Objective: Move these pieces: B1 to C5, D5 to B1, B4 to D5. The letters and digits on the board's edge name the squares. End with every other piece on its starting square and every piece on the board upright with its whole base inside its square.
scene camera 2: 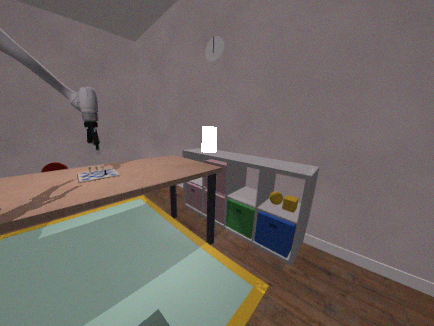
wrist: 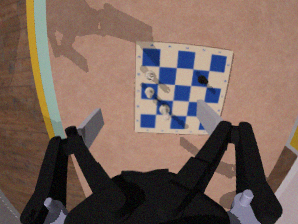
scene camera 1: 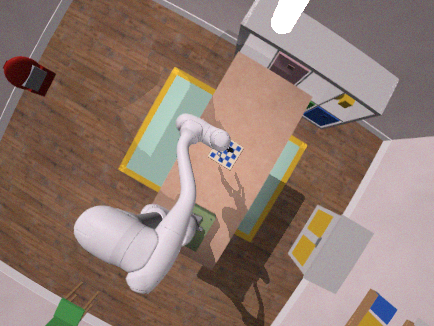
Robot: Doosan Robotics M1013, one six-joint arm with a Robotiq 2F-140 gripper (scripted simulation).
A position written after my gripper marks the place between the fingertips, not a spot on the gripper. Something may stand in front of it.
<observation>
In view: my gripper (wrist: pixel 148 112) and a chessboard (wrist: pixel 177 67).
</observation>
